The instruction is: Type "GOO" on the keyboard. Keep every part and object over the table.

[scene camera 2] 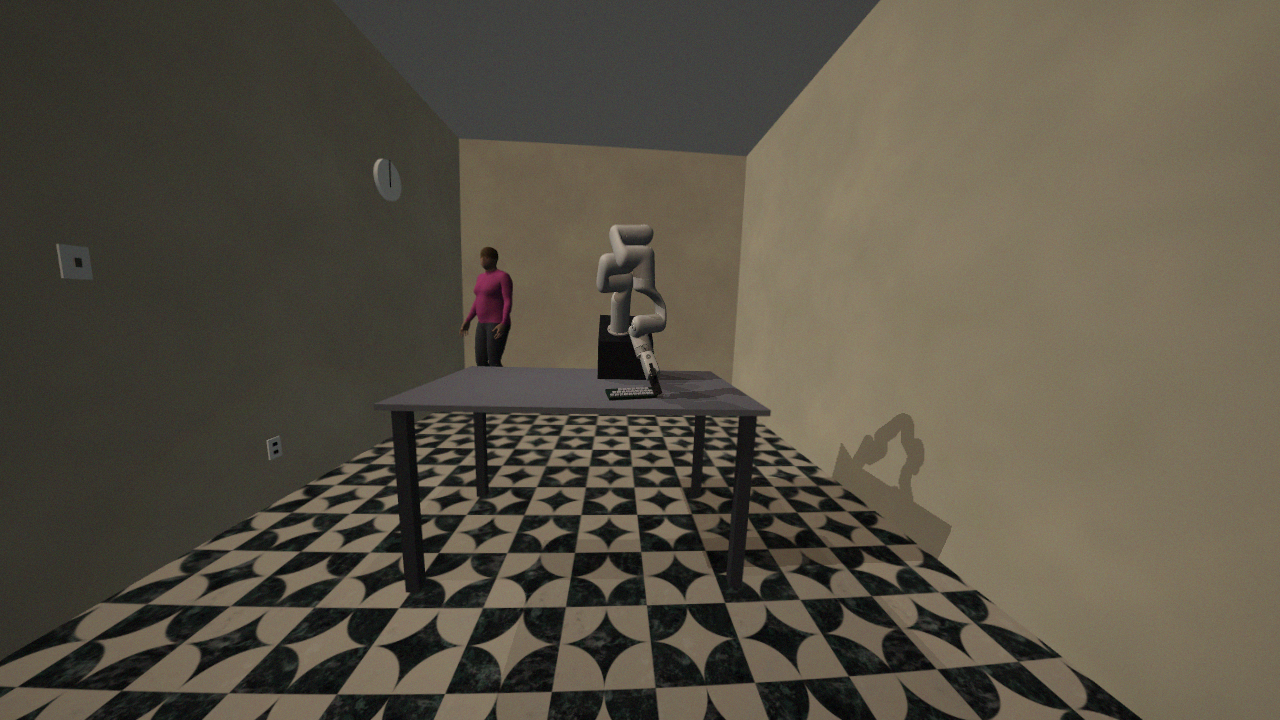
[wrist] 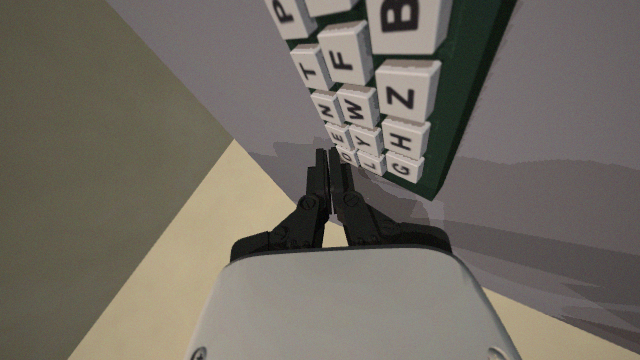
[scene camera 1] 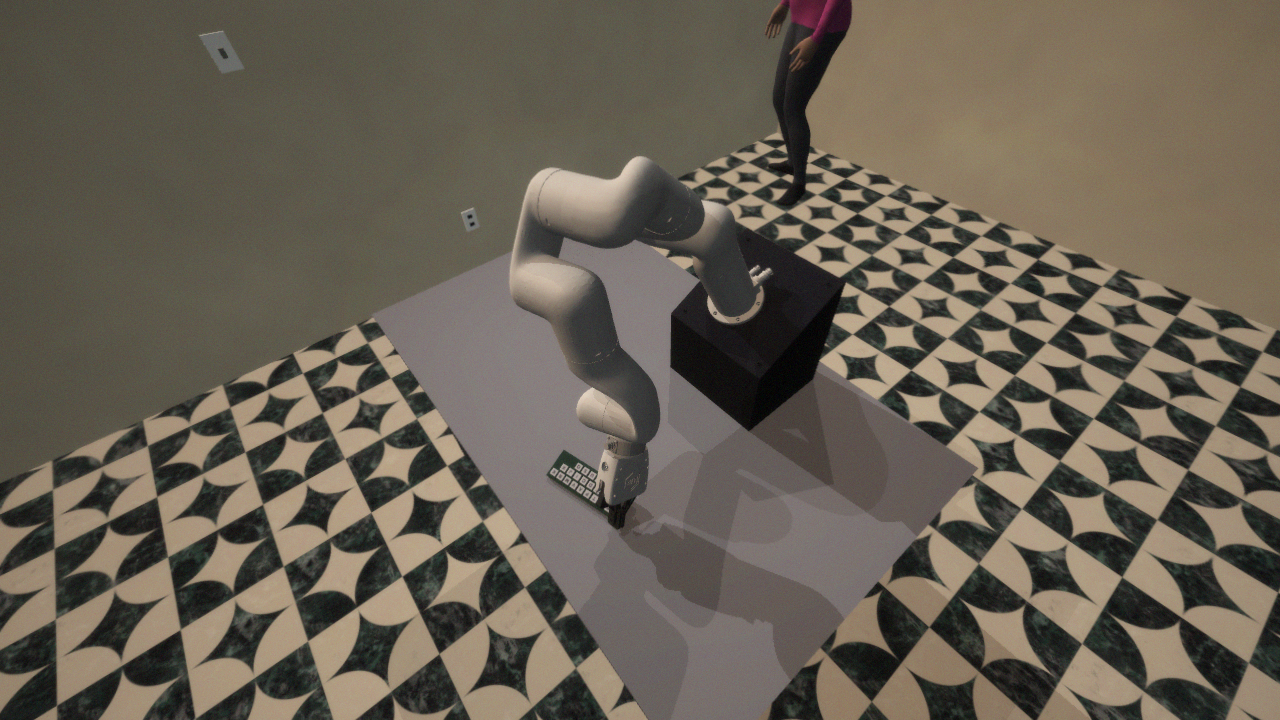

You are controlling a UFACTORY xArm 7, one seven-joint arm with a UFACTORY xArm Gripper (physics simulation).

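Frame: origin at the arm's base, x ahead, y left, z up, level; centimetres.
Seen in the pictures: gripper, fingertip midpoint: (scene camera 2: 658, 394) (wrist: 329, 162) (scene camera 1: 615, 525); arm's base, origin of the base link: (scene camera 2: 619, 330) (scene camera 1: 735, 299).
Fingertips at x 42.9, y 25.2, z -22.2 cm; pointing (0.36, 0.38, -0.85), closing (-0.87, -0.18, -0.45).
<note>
Pixels of each thing's top centre, then the offset from my fingertips to it. Level surfaces: height alone.
- green board with white letter keys, middle of its top: (scene camera 1: 589, 481) (scene camera 2: 631, 389) dz +1.6, dx +1.1, dy -10.5 cm
- O key, middle of its top: (wrist: 346, 159) dz +0.5, dx -1.1, dy -2.3 cm
- L key, middle of its top: (wrist: 369, 168) dz +1.1, dx -2.5, dy -3.5 cm
- G key, middle of its top: (wrist: 401, 173) dz +1.6, dx -3.6, dy -5.1 cm
- grey table, its level: dz -1.7 cm
The keyboard, a green board with white letter keys (scene camera 1: 572, 479) (scene camera 2: 630, 393) (wrist: 457, 100), is on the table; whether it lies fully flat is unclear. In the wrist view its near end has the O key (wrist: 346, 156), the L key (wrist: 371, 163) and the G key (wrist: 405, 169). My gripper (scene camera 1: 617, 523) (scene camera 2: 657, 392) (wrist: 329, 162) is shut and empty, pointing down at that end. In the wrist view the fingertips show just left of the O key, with the G key farther right. Contact with the keyboard cannot be told.
The grey table (scene camera 1: 483, 358) (scene camera 2: 501, 394) carries the keyboard. The arm's black base block (scene camera 1: 751, 358) (scene camera 2: 613, 358) stands at the table's far side. A person in a pink top (scene camera 1: 819, 13) (scene camera 2: 492, 295) stands on the floor beyond the table.
</note>
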